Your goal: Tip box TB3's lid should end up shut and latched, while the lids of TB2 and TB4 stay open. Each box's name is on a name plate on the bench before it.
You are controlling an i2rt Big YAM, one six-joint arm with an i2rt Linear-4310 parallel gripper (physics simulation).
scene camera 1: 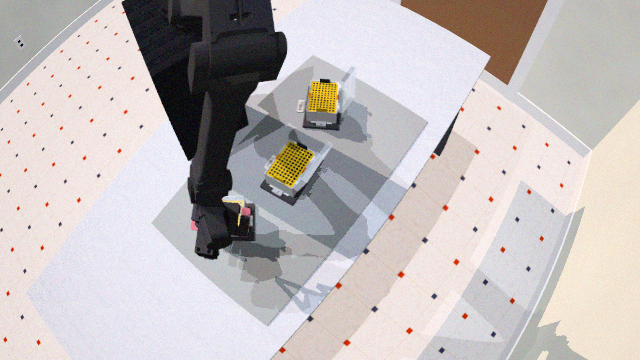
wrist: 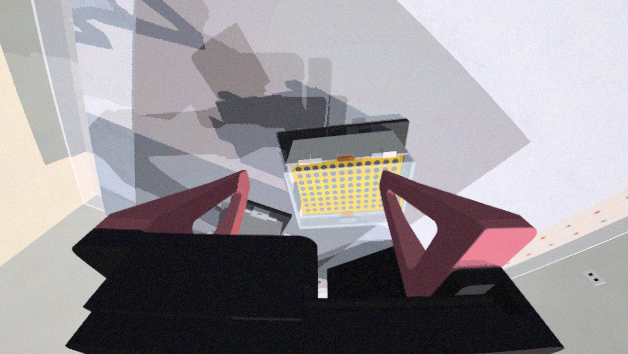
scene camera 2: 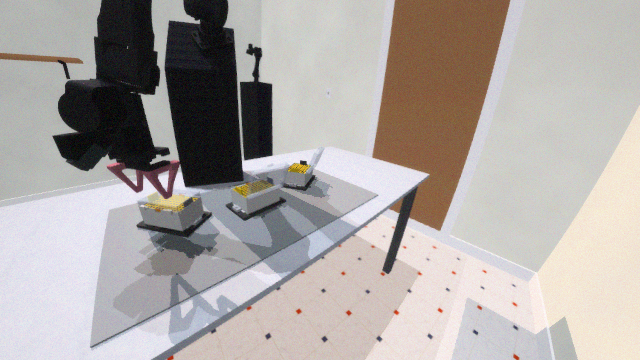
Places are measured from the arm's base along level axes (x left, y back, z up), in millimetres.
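Pixels of known places: gripper, fingertip midpoint: (wrist: 314, 177) (scene camera 2: 153, 194); arm's base at its link origin: (scene camera 2: 212, 40).
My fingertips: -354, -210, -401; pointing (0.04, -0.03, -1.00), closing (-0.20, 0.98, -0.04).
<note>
Ahead of a thing's pixels: the offset from my fingertips to its middle, as dx, dy, dz. "spot": to the spot under its first point. Level surfaces: height alone.
The tip box nearest the gripper (scene camera 1: 234, 201) (scene camera 2: 172, 216) (wrist: 345, 190) has its clear lid lying down over the yellow rack; whether it is latched I cannot tell. The middle tip box {+242, -67, -80} (scene camera 1: 290, 165) (scene camera 2: 257, 200) has its clear lid {spot: +226, -158, +31} (scene camera 1: 318, 159) raised; part of this box also shows in the wrist view (wrist: 263, 215). The far tip box {+474, -83, -80} (scene camera 1: 323, 97) (scene camera 2: 298, 176) has its clear lid (scene camera 1: 348, 89) (scene camera 2: 318, 156) standing up. The box names are too small to read. My gripper (scene camera 1: 219, 219) (scene camera 2: 154, 193) (wrist: 314, 177) is open and empty, above the nearest box.
The boxes stand on a grey mat {dz -113} (scene camera 1: 395, 130) (scene camera 2: 115, 300) on the white bench {dz -116} (scene camera 1: 100, 280) (scene camera 2: 40, 280). A small white plate {spot: +465, -31, -110} (scene camera 1: 301, 105) lies beside the far box and another plate {spot: +251, -10, -111} (scene camera 1: 269, 163) beside the middle one. A tall black pedestal (scene camera 2: 205, 120) stands behind the bench.
</note>
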